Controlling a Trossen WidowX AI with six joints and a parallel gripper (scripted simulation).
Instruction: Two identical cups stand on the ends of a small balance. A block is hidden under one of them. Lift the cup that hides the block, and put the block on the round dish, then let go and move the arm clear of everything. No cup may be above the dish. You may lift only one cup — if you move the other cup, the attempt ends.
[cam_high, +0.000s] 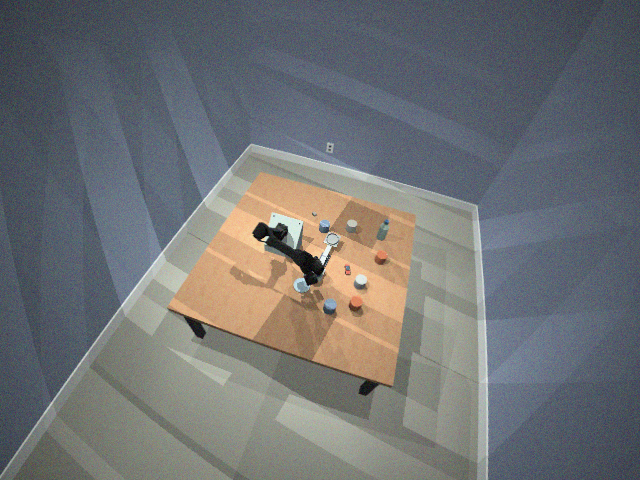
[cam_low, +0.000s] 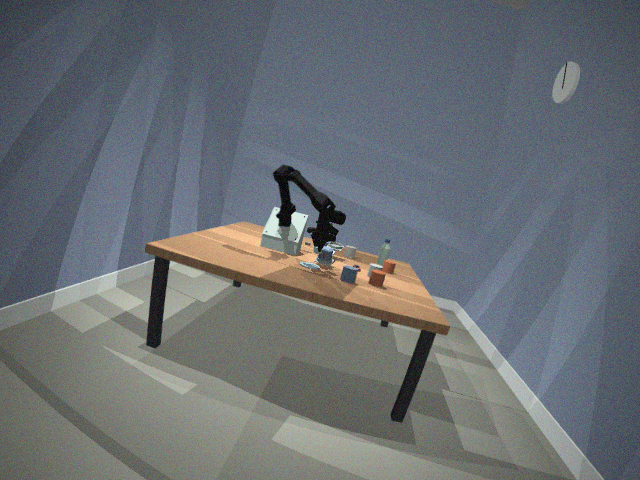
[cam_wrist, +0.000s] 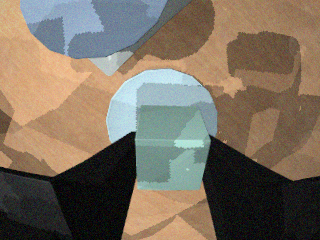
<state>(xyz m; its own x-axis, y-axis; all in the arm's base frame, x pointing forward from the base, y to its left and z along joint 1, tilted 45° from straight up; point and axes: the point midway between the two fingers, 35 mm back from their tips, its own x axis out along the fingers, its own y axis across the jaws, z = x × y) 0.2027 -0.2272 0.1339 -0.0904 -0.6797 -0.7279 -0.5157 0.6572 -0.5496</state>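
Right now the round dish is 8 cm below my gripper tip, 2 cm behind it and 1 cm to the right of it. Round my gripper tip: red toy car (24 cm ahead, 16 cm to the left, 7 cm below); then grey cylinder (31 cm ahead, 6 cm to the left, 5 cm below); then pale green block (right at my gripper tip).
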